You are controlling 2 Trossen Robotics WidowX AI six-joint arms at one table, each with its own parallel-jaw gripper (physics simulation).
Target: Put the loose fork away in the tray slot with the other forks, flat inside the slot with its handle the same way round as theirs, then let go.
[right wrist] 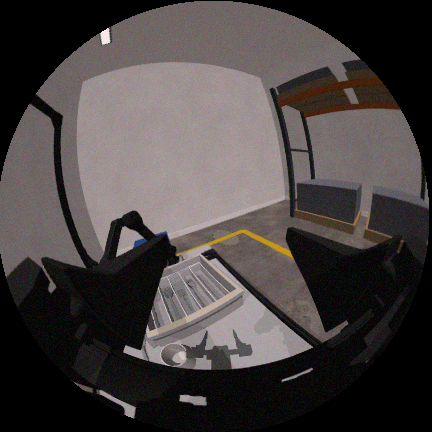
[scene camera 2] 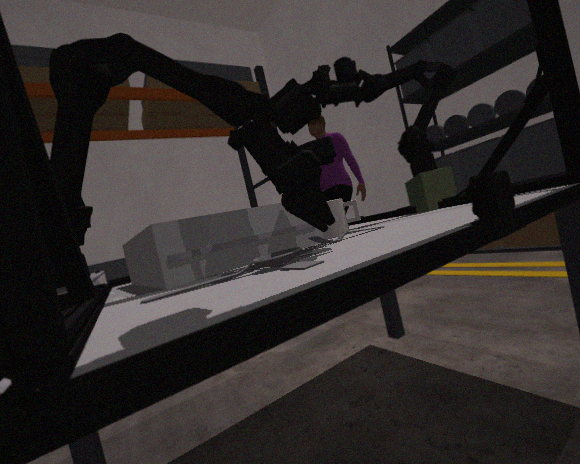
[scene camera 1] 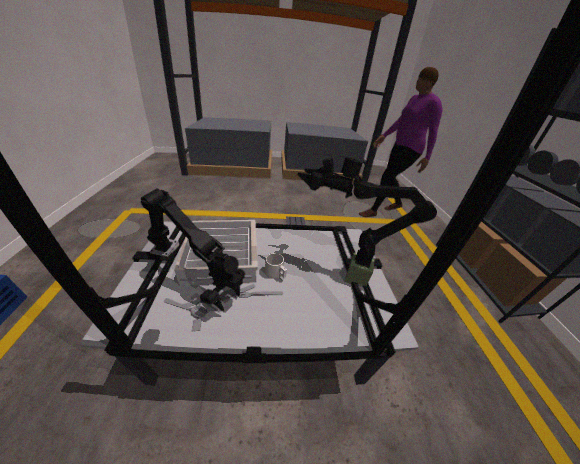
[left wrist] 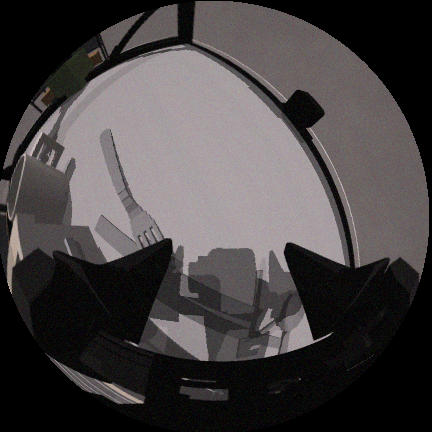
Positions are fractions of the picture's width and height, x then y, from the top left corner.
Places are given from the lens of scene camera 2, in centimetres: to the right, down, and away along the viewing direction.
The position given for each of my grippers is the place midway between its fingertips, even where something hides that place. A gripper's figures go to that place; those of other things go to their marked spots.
my left gripper (scene camera 2: 0.57,0.49): 6, -1, 45
my right gripper (scene camera 2: 0.50,0.21): 1, -41, 88
white mug (scene camera 2: 0.59,0.49): 12, -1, 67
